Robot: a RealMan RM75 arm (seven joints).
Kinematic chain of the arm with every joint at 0, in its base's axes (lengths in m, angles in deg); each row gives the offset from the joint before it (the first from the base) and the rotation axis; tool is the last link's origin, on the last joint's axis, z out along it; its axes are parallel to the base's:
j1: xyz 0 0 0.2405 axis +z
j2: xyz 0 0 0 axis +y
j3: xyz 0 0 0.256 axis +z
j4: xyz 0 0 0 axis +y
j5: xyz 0 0 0.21 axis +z
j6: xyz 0 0 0 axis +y
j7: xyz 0 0 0.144 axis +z
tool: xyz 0 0 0
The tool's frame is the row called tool.
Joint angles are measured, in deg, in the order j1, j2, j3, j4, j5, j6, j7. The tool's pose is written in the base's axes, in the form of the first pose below.
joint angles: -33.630, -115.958, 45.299, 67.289, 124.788, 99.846, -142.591
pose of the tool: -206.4 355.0 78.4; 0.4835 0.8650 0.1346; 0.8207 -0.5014 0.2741; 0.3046 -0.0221 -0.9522
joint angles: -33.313, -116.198, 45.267, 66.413, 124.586, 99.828, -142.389
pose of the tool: -209.2 352.9 74.6; 0.4708 0.8705 0.1434; 0.8290 -0.4921 0.2657; 0.3019 -0.0062 -0.9533
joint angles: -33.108, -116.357, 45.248, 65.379, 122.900, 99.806, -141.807
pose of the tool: -208.2 351.7 71.7; 0.4654 0.8672 0.1771; 0.8278 -0.4973 0.2596; 0.3132 0.0258 -0.9493
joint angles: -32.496, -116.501, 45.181, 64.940, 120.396, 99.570, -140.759
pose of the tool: -206.8 350.2 71.4; 0.4664 0.8570 0.2192; 0.8162 -0.5125 0.2668; 0.3410 0.0545 -0.9385
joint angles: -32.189, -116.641, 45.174, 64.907, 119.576, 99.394, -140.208
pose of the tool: -206.5 349.5 71.1; 0.4686 0.8522 0.2328; 0.8102 -0.5196 0.2712; 0.3521 0.0616 -0.9339
